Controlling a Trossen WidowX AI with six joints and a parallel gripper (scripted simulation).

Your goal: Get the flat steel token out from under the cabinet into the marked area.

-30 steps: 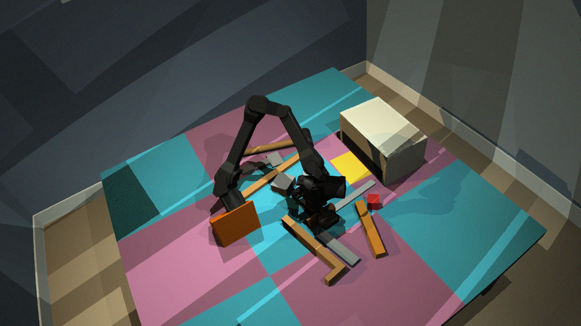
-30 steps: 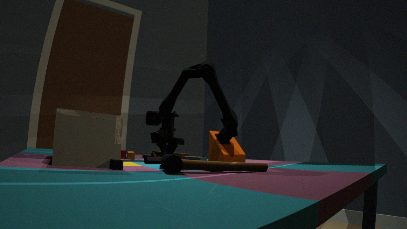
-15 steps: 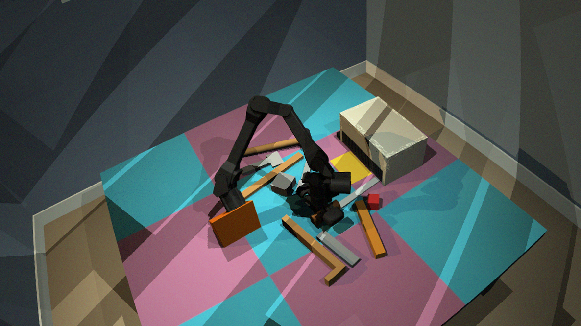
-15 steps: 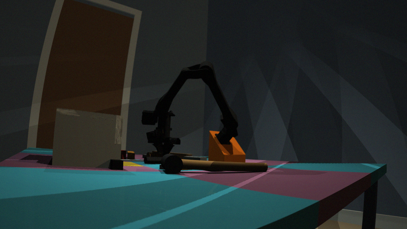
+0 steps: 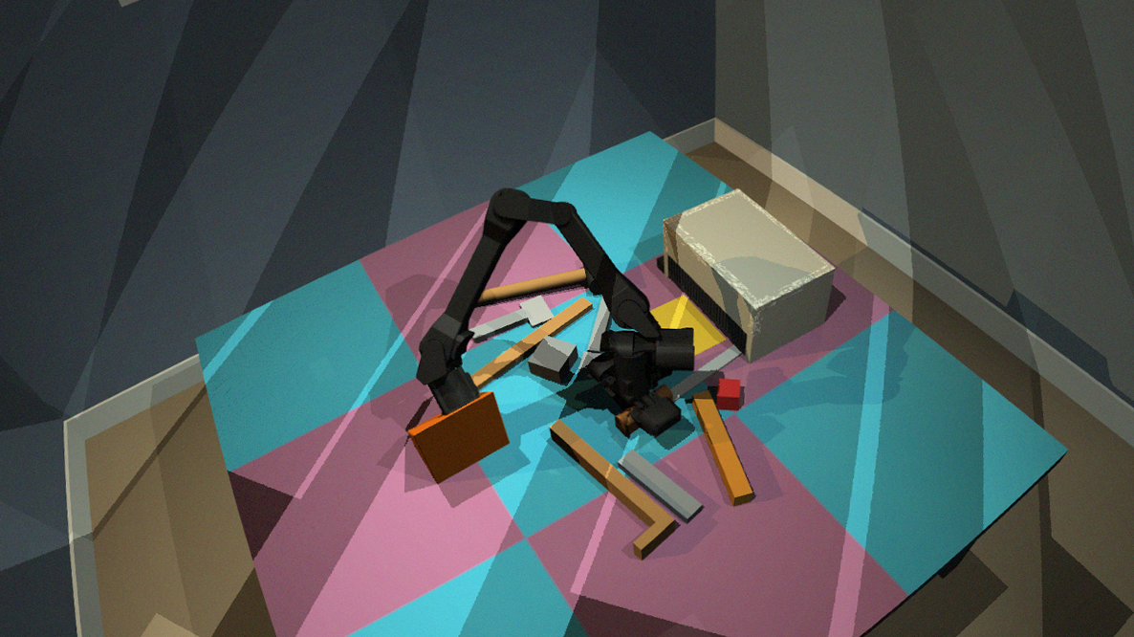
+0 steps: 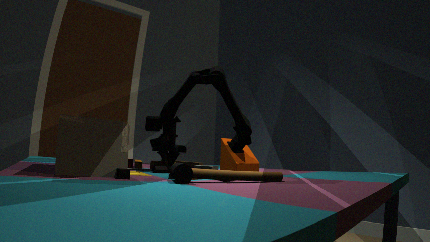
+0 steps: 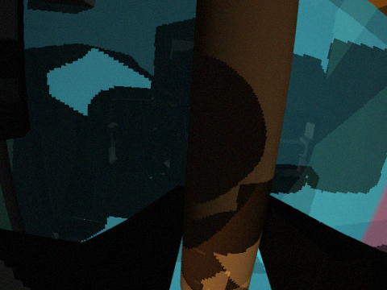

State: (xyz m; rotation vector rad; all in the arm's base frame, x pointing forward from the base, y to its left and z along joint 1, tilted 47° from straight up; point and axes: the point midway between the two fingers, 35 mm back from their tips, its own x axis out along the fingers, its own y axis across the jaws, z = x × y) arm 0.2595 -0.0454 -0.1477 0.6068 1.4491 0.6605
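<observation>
My gripper tip is now 9 cm short of the small grey cube and 7 cm to the right of it. Also, from my gripper tip: orange bar: 8 cm ahead, 14 cm to the right, 1 cm above; grey bar: 5 cm behind, 13 cm to the right; screwdriver: 3 cm ahead, 10 cm to the left, 1 cm above.
</observation>
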